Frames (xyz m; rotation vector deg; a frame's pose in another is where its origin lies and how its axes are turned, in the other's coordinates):
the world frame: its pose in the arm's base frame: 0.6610 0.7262 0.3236 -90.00 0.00 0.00
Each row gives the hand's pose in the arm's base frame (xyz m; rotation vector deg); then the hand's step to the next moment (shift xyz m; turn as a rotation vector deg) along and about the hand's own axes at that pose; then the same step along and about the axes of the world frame.
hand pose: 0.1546 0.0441 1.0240 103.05 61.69 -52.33
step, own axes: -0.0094 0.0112 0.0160 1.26 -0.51 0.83
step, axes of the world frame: 0.0041 -0.0051 -0.0207 -0.14 1.57 -0.21
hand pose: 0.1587 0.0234 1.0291 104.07 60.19 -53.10
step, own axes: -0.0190 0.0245 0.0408 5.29 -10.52 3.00
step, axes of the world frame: 0.0073 -0.0077 -0.0501 -8.08 8.81 2.18
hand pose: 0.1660 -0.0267 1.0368 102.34 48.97 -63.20
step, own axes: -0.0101 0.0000 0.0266 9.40 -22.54 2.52
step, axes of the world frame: -0.0129 -0.0026 -0.0253 -16.71 16.12 7.98
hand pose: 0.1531 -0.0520 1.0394 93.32 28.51 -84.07
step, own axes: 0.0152 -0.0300 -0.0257 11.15 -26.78 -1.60
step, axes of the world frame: -0.0043 0.0259 0.0332 -17.12 19.44 13.16
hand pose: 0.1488 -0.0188 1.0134 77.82 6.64 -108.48
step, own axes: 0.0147 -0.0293 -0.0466 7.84 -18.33 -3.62
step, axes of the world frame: 0.0152 0.0423 0.0350 -9.82 14.54 10.13
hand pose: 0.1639 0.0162 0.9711 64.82 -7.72 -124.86
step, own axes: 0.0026 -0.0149 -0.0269 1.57 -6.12 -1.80
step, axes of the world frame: 0.0117 0.0240 0.0154 -2.41 4.50 4.14
